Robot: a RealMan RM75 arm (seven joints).
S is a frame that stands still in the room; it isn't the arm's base.
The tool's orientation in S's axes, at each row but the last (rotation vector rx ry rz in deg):
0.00, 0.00, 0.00
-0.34, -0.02, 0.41
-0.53, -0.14, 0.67
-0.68, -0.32, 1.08
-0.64, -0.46, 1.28
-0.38, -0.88, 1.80
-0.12, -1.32, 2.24
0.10, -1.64, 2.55
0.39, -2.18, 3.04
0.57, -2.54, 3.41
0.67, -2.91, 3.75
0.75, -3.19, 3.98
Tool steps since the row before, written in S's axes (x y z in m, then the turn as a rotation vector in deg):
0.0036, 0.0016, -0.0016, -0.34, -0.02, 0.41
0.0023, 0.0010, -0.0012, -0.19, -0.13, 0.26
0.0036, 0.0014, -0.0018, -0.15, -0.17, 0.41
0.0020, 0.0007, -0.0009, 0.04, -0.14, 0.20
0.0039, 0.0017, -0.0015, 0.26, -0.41, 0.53
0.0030, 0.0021, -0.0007, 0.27, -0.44, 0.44
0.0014, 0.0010, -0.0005, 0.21, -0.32, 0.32
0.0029, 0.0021, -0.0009, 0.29, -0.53, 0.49
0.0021, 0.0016, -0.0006, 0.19, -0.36, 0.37
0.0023, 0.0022, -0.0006, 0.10, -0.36, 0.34
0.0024, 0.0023, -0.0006, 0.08, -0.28, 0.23
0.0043, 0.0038, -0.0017, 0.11, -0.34, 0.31
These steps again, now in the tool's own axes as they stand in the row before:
0.0036, 0.0016, -0.0016, -0.34, -0.02, 0.41
0.0023, 0.0010, -0.0012, -0.19, -0.13, 0.26
0.0036, 0.0014, -0.0018, -0.15, -0.17, 0.41
0.0020, 0.0007, -0.0009, 0.04, -0.14, 0.20
0.0039, 0.0016, -0.0015, 0.25, -0.42, 0.52
0.0031, 0.0020, -0.0007, 0.26, -0.45, 0.43
0.0014, 0.0009, -0.0005, 0.20, -0.33, 0.31
0.0030, 0.0020, -0.0010, 0.28, -0.54, 0.48
0.0022, 0.0015, -0.0007, 0.18, -0.37, 0.37
0.0024, 0.0021, -0.0007, 0.09, -0.36, 0.34
0.0025, 0.0021, -0.0008, 0.07, -0.28, 0.23
0.0044, 0.0035, -0.0020, 0.10, -0.34, 0.31

